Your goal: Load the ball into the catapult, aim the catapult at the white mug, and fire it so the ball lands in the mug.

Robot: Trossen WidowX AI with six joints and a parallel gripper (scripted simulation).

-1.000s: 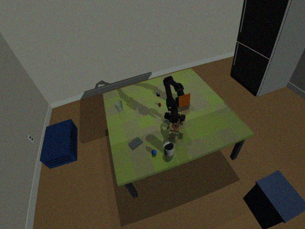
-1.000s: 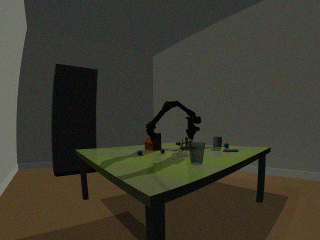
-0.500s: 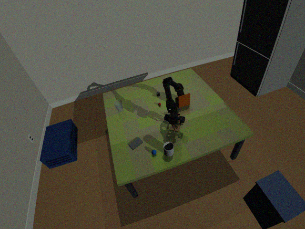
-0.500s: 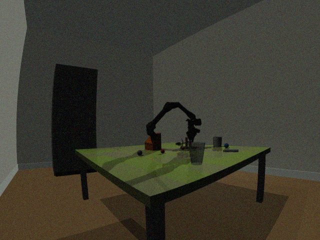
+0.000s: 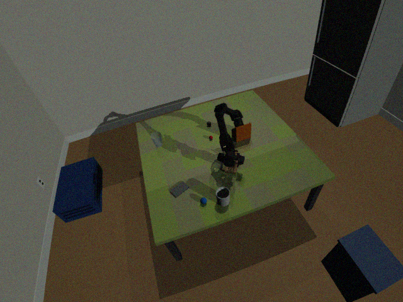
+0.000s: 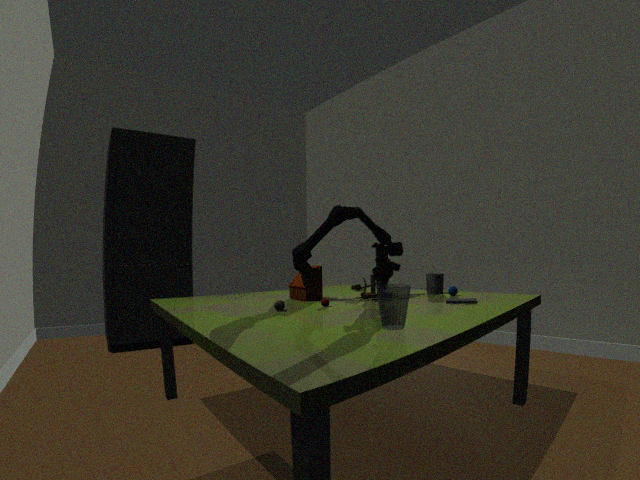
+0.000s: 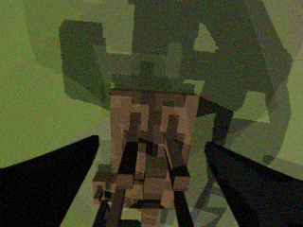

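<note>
Right now my gripper tip is 5 cm short of the red ball, 38 cm to the left of it and 2 cm above it. Also, from my gripper tip: mug (14 cm ahead, 24 cm to the left, 1 cm below); then wooden catapult (5 cm behind, 5 cm to the right, 1 cm above); then blue ball (27 cm ahead, 20 cm to the left, 2 cm below).
</note>
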